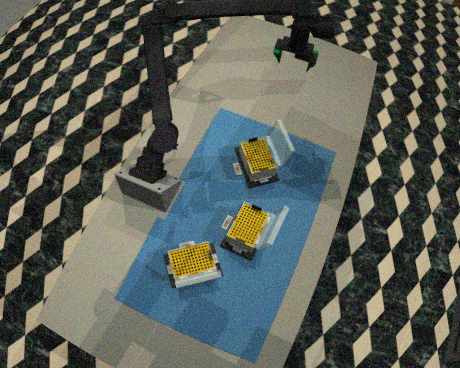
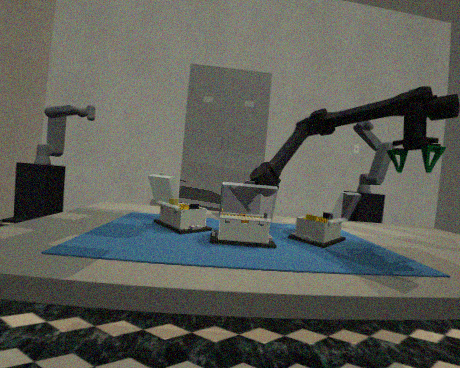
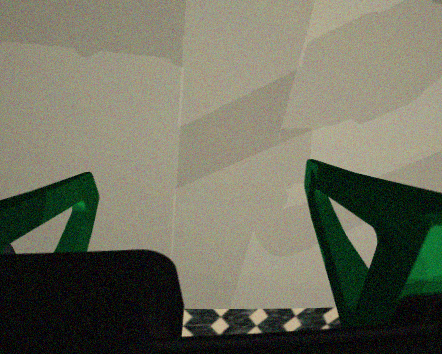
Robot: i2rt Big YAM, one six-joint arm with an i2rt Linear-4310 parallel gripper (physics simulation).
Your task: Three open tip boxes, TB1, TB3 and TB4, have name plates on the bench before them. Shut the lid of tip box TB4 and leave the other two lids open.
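Places are measured from the arm's base along level axes (x right, y up, z back), in centimetres.
Pixels of known places: gripper, between the fingertips: (image 1: 293, 66) (image 2: 412, 172) (image 3: 199, 178); arm's base, origin of its link: (image 1: 147, 174).
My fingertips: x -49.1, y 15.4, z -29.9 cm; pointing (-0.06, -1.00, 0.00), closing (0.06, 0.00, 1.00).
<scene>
For each thing: its top centre in the pictures, then the offset to it from my fingertips. Level surfaces: height alone.
- first box, centre of its top: (image 1: 255, 154) (image 2: 316, 216) dx +29.1, dy -15.6, dz +2.0 cm
- middle box, centre of its top: (image 2: 243, 213) (image 1: 245, 221) dx +51.7, dy -15.6, dz -3.2 cm
- third box, centre of its top: (image 1: 190, 255) (image 2: 186, 204) dx +67.3, dy -15.6, dz +7.1 cm
- blue mat, height of its surface: dy -22.2 cm
- pale bench, height of its surface: dy -22.5 cm
Three tip boxes with yellow racks stand with lids raised. The first box (image 1: 257, 156) (image 2: 318, 230) has its clear lid (image 1: 281, 143) (image 2: 348, 205) up. The middle box (image 1: 248, 224) (image 2: 244, 231) has its lid (image 1: 275, 228) (image 2: 249, 198) up. The third box (image 1: 191, 260) (image 2: 183, 220) has its lid (image 1: 198, 279) (image 2: 161, 189) up. Small name plates (image 1: 237, 169) (image 1: 227, 222) (image 1: 186, 244) lie by the boxes; their writing is too small to read, so I cannot tell which is TB4. My gripper (image 1: 295, 65) (image 2: 415, 171) (image 3: 199, 178) is open and empty, high above the bench, away from the boxes.
The boxes stand on a blue mat (image 1: 300, 210) (image 2: 150, 250) on the pale bench (image 1: 90, 280) (image 2: 150, 286). My arm's base (image 1: 150, 190) stands beside the mat. Two grey arms (image 2: 56, 130) (image 2: 381, 162) on black stands are in the background.
</scene>
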